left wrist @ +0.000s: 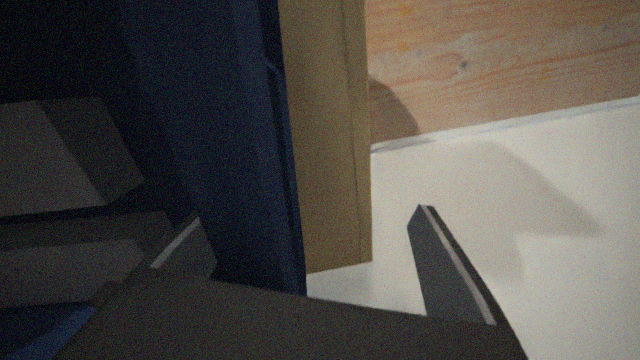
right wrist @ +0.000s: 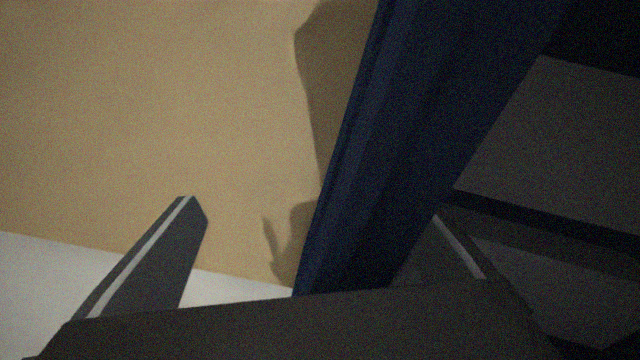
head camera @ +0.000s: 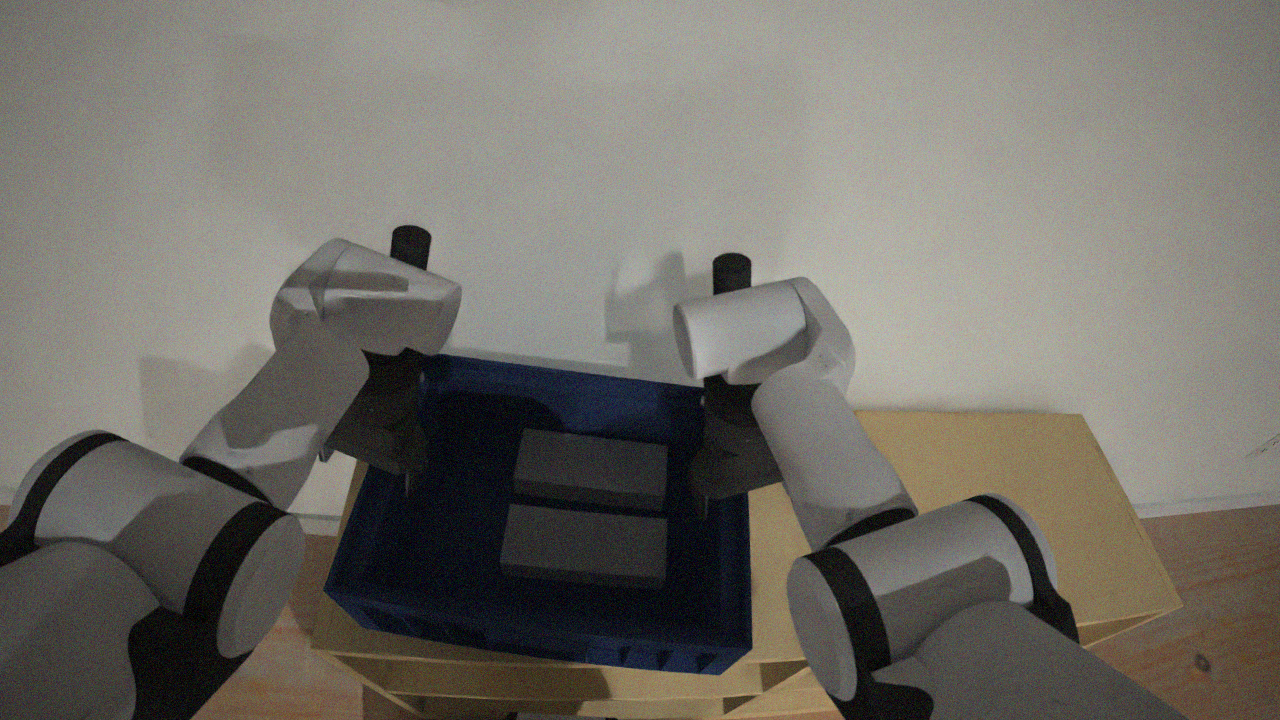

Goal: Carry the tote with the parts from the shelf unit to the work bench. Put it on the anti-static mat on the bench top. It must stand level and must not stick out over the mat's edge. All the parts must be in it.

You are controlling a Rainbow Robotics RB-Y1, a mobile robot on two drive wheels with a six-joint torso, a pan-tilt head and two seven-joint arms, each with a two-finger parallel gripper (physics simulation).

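Places are measured from the robot's base along level axes (x ahead, y left, z up), in millimetres.
Where they show: left gripper, fingertip midpoint: (left wrist: 327,203); right gripper, fingertip midpoint: (right wrist: 299,199).
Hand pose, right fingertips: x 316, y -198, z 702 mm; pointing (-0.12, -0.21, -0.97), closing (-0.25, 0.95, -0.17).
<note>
Things, the pixels of their top centre, and the offset from my right fingertips. Level surfaces: height alone.
- dark blue tote, middle of its top: (head camera: 557,483) 20 mm back, 214 mm left, 56 mm up
- farther block, middle of its top: (right wrist: 524,293) (head camera: 592,461) (left wrist: 53,277) 62 mm ahead, 178 mm left, 33 mm down
- nearer block, middle of its top: (head camera: 585,541) 44 mm back, 181 mm left, 33 mm down
- wooden floor, its level: 700 mm down
The dark blue tote (head camera: 537,637) (left wrist: 240,150) (right wrist: 367,150) stands on the top board of the wooden shelf unit (head camera: 993,501) (left wrist: 325,150) (right wrist: 150,100). Two grey block-shaped parts lie in it, the farther block (head camera: 590,465) and the nearer block (head camera: 583,544). My left gripper (head camera: 366,467) (left wrist: 327,203) is open at the tote's left side wall, one finger inside and one outside. My right gripper (head camera: 738,497) (right wrist: 299,199) is open at the right side wall, one finger on each side of it. The arms partly hide the grippers in the head view. The work bench and mat do not show.
A pale wall (head camera: 554,179) (left wrist: 565,300) rises close behind the shelf unit. The wooden floor (head camera: 1226,582) (left wrist: 500,50) shows beside the unit. The top board extends to the right of the tote in the head view, partly behind my right arm.
</note>
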